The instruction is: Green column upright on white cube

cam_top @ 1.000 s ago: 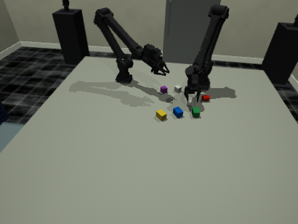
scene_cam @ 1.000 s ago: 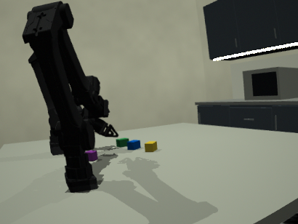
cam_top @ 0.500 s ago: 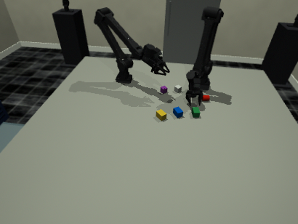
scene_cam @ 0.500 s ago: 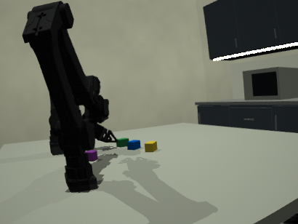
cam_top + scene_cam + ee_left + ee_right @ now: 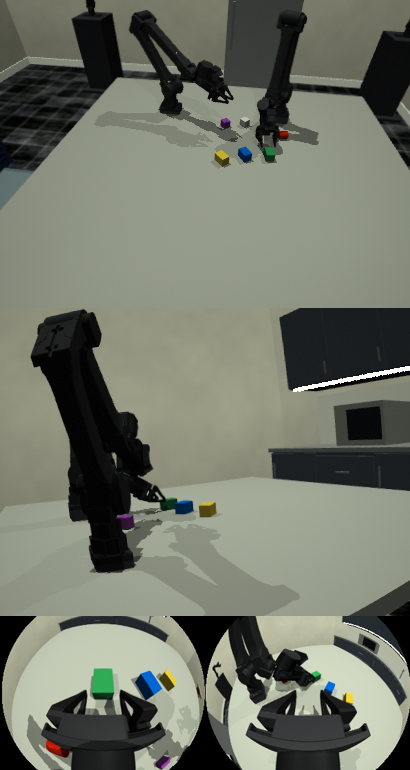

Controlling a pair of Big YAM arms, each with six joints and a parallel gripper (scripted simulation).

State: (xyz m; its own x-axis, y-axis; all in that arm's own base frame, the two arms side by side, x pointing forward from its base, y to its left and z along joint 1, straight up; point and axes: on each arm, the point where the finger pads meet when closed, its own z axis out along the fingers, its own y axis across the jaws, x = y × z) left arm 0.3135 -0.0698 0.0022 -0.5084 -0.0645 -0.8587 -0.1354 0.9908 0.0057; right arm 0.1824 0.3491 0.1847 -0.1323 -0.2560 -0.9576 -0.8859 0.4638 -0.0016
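My left hand is 4 cm short of the green column, 2 cm above it and 1 cm to the right of it. From my left hand the other things lie so: red block: 14 cm behind, 8 cm to the left, 2 cm below; then yellow block: 22 cm to the right, 10 cm ahead, 2 cm below; then blue block: 11 cm to the right, 5 cm ahead, 2 cm below.
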